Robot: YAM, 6 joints.
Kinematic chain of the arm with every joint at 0, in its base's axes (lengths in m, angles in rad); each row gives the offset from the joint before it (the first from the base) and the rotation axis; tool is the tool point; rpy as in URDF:
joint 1: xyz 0 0 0.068 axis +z
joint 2: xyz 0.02 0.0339 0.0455 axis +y
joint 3: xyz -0.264 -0.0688 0 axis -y
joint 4: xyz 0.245 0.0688 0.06 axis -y
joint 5: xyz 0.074 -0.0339 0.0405 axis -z
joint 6: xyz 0.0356 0 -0.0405 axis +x
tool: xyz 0 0 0 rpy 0 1.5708 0
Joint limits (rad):
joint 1: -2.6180..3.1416
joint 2: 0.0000..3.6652
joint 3: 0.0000..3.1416
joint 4: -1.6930..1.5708
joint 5: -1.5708..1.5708
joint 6: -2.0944..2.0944
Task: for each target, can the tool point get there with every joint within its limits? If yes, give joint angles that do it. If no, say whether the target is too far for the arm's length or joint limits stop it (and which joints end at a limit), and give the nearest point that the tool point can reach.
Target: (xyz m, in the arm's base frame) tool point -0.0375 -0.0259 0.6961
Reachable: yes | joints 0.8828 1.2249 2.7134 -0.5729 -0.3601 1.6888
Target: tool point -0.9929 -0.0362 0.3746
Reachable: no: too far | nearest point -0.6243 -0.0031 0.2757 | short by 0.383 m
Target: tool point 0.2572 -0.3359 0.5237
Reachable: yes | joints 2.2976 0.6197 2.6307 0.4041 -1.0577 -0.5583
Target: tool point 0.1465 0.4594 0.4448
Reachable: yes | joints -1.9472 0.6046 2.8504 0.5796 1.1576 -1.1152
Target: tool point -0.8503 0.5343 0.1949
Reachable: no: too far | nearest point -0.5450 0.3425 0.1651 | short by 0.362 m
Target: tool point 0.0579 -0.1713 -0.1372
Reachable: yes | joints -1.4316 2.8652 0.7139 0.4392 -1.2310 1.4233
